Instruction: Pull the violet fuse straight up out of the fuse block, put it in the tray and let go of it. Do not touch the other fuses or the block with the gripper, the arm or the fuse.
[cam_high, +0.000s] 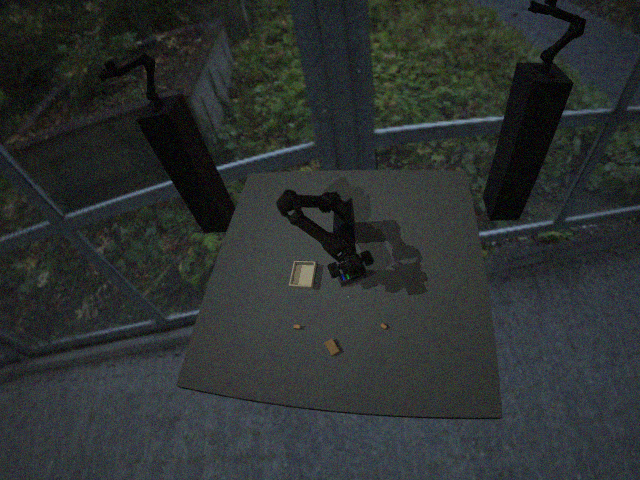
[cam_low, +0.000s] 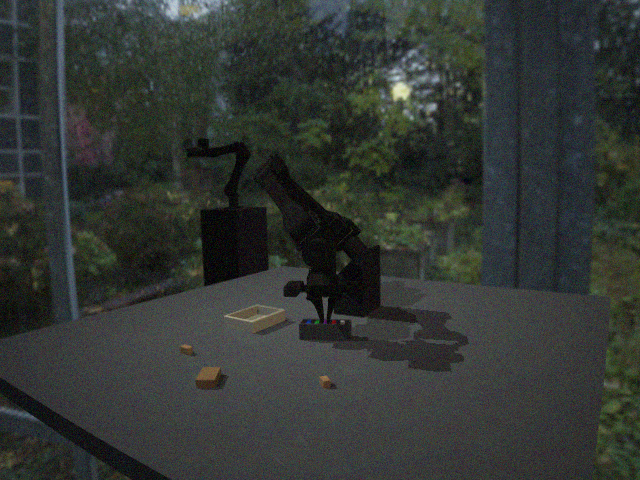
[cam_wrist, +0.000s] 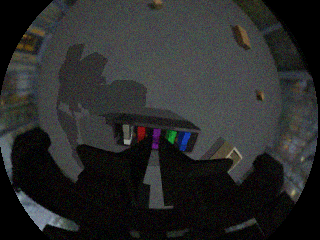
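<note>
Right now the beige tray is 1 cm behind my gripper tip, 22 cm to the right of it and 3 cm below it.
</note>
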